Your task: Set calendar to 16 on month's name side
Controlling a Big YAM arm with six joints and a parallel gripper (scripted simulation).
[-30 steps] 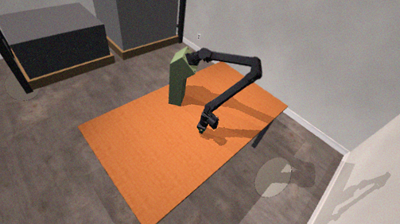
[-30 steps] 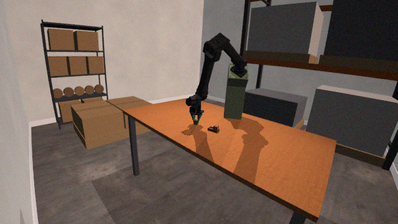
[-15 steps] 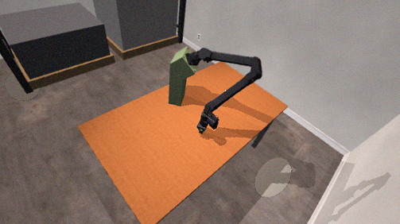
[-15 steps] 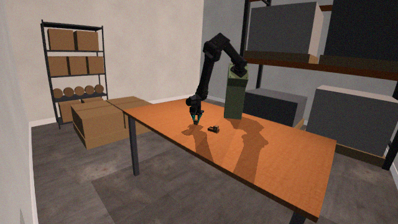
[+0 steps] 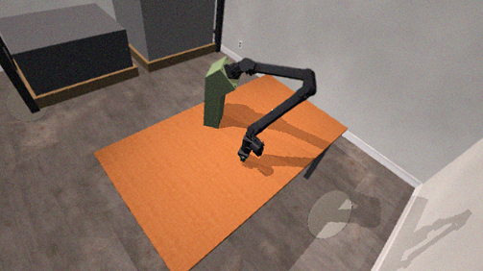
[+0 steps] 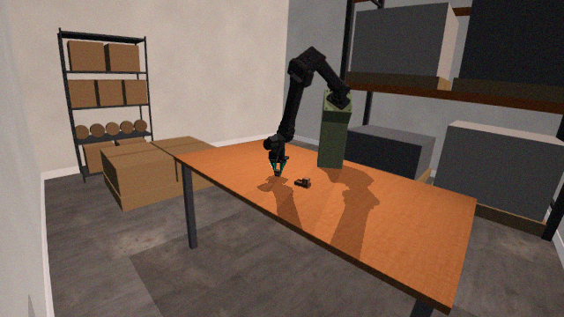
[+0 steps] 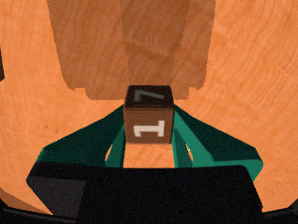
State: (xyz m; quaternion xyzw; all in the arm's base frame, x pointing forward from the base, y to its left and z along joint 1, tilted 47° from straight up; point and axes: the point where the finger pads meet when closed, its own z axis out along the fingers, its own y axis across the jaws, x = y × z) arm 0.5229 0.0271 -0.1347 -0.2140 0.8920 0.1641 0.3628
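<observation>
Right now the brown calendar cube is 10 mm below my hand. Also, from my hand: dark calendar tray: 160 mm to the left, 50 mm behind, 20 mm below.
</observation>
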